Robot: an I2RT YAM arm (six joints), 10 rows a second.
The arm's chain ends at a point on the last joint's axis. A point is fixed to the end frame.
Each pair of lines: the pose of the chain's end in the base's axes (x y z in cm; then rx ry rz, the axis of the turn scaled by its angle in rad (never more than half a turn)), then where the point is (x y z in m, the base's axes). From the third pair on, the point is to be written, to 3 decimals.
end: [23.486 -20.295 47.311 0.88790 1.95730 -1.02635]
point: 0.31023 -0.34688 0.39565
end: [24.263 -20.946 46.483 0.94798 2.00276 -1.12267]
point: 0.29955 -0.35864 0.38175
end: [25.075 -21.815 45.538 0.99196 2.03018 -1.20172]
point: 0.293 -0.371 0.370
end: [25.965 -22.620 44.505 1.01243 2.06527 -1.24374]
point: 0.293 -0.379 0.356
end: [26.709 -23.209 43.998 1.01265 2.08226 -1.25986]
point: 0.298 -0.385 0.350
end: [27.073 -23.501 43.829 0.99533 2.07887 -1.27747]
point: 0.301 -0.389 0.350
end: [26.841 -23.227 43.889 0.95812 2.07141 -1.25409]
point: 0.306 -0.386 0.352
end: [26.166 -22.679 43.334 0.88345 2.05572 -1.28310]
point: 0.304 -0.382 0.353
